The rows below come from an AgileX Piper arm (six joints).
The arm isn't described. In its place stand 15 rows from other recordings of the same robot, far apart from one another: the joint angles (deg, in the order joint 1, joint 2, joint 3, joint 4, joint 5, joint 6), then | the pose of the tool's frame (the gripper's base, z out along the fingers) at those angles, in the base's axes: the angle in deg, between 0 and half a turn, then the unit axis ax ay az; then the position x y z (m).
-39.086 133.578 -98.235 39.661 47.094 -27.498 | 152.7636, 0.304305, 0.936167, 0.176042, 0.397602, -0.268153, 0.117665
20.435 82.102 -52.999 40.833 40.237 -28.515 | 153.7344, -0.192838, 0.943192, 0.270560, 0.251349, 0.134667, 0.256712
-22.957 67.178 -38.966 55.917 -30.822 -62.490 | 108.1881, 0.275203, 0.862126, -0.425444, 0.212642, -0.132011, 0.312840
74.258 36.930 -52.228 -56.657 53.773 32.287 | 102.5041, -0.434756, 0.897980, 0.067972, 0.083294, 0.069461, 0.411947
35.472 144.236 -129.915 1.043 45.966 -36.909 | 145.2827, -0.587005, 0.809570, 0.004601, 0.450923, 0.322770, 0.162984
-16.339 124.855 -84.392 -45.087 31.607 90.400 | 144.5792, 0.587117, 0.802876, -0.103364, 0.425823, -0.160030, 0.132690
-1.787 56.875 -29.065 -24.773 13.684 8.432 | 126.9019, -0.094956, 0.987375, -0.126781, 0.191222, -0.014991, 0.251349
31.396 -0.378 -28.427 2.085 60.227 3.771 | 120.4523, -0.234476, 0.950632, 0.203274, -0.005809, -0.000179, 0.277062
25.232 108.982 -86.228 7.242 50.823 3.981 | 160.9513, -0.153341, 0.982905, 0.101900, 0.364636, 0.181664, 0.237766
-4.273 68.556 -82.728 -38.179 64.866 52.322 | 125.4298, 0.450001, 0.876224, -0.172427, 0.215695, -0.067181, 0.454589
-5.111 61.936 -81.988 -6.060 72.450 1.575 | 137.6853, 0.061876, 0.995728, -0.068531, 0.178932, -0.025200, 0.449898
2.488 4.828 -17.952 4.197 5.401 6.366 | 78.2330, 0.065262, 0.987438, 0.143899, 0.042020, 0.002453, 0.304186
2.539 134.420 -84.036 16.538 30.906 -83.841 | 163.0982, -0.596037, 0.802892, -0.010221, 0.438908, 0.032780, 0.047558
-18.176 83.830 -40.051 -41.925 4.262 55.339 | 132.1308, 0.283231, 0.958088, -0.042989, 0.269243, -0.093154, 0.207228
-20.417 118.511 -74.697 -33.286 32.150 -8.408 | 167.8276, -0.114582, 0.967574, -0.225104, 0.377351, -0.168821, 0.132833
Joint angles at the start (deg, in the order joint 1, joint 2, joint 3, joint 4, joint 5, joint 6): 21.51 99.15 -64.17 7.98 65.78 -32.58
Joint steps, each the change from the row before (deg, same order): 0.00 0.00 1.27 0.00 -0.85 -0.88; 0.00 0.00 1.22 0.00 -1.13 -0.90; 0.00 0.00 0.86 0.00 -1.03 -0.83; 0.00 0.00 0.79 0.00 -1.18 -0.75; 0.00 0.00 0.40 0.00 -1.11 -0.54; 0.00 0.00 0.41 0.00 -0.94 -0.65; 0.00 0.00 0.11 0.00 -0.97 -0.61; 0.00 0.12 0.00 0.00 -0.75 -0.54; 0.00 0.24 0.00 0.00 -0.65 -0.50; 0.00 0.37 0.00 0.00 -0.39 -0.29; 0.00 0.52 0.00 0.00 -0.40 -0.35; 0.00 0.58 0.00 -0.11 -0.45 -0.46
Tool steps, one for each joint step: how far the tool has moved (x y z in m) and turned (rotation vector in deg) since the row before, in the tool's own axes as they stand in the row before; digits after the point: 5 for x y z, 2 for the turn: 0.00260 0.00061 0.00520 -0.16 0.38 -0.72; 0.00214 0.00038 0.00497 0.02 0.11 -0.75; 0.00125 0.00011 0.00348 0.15 -0.12 -0.72; 0.00089 -0.00006 0.00317 0.27 -0.29 -0.65; -0.00019 -0.00049 0.00159 0.44 -0.56 -0.49; 0.00009 -0.00030 0.00162 0.34 -0.41 -0.60; -0.00088 -0.00076 0.00042 0.53 -0.68 -0.60; -0.00103 -0.00087 0.00060 0.40 -0.49 -0.53; -0.00097 -0.00092 0.00122 0.27 -0.31 -0.47; -0.00071 -0.00081 0.00190 0.04 0.00 -0.25; -0.00079 -0.00098 0.00268 -0.04 0.11 -0.29; -0.00076 -0.00121 0.00300 0.03 0.18 -0.45
